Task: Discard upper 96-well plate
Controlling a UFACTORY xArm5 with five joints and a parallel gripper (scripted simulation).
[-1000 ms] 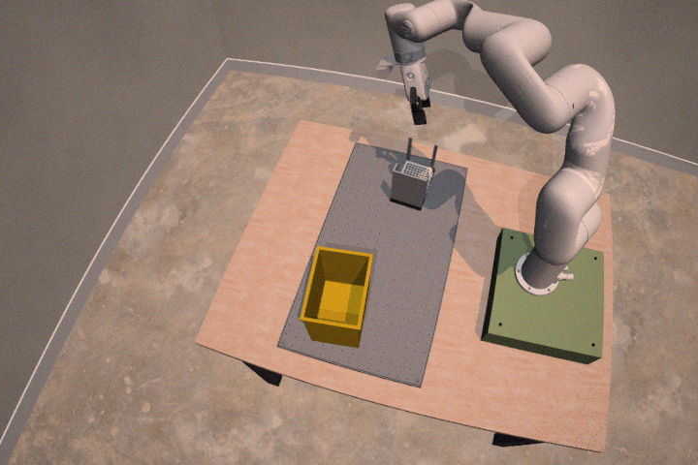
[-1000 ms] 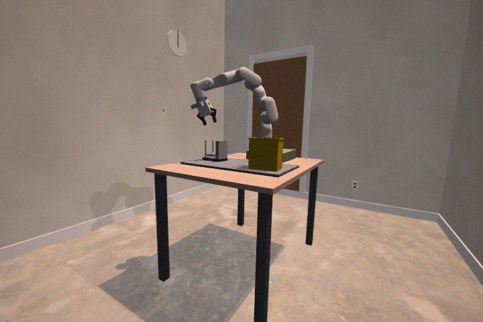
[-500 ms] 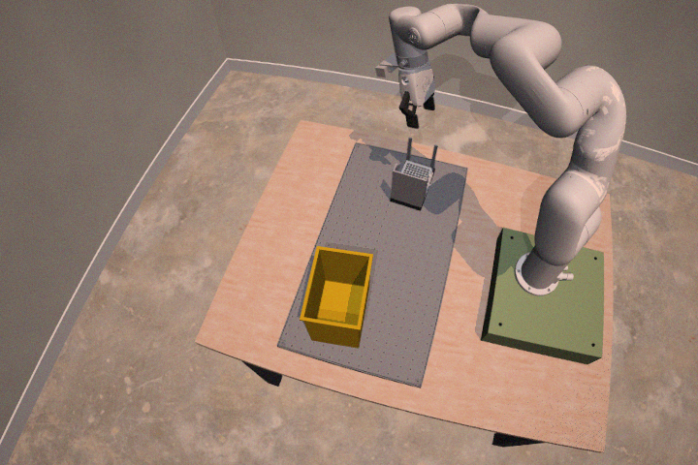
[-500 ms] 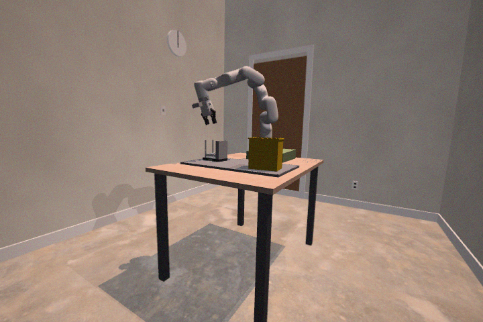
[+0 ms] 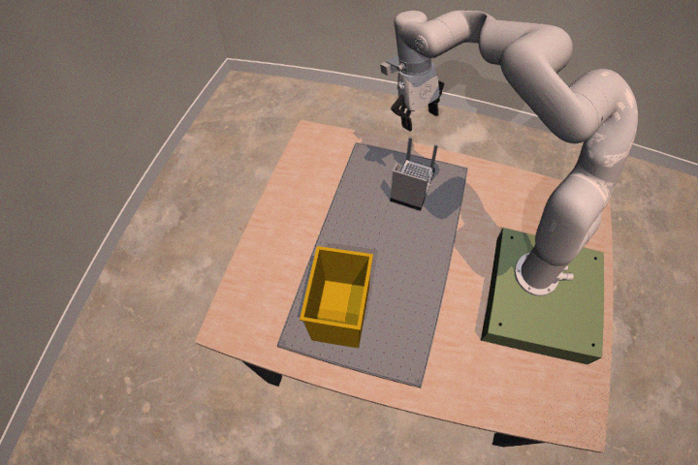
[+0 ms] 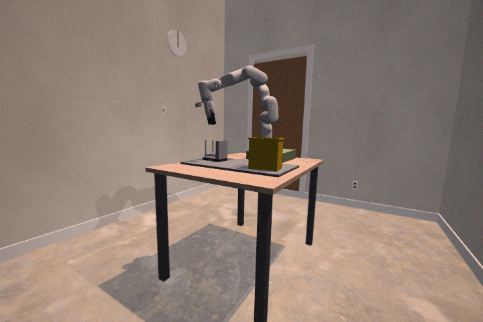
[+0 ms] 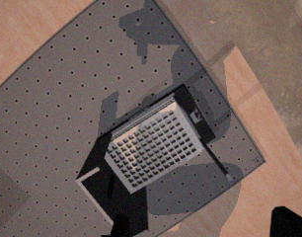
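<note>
Right now the 96-well plate is 3 cm to the left of my hand and 23 cm below it. From my hand the other things lie so: yellow plastics bin W1 (15 cm ahead, 45 cm to the left, 18 cm below).
</note>
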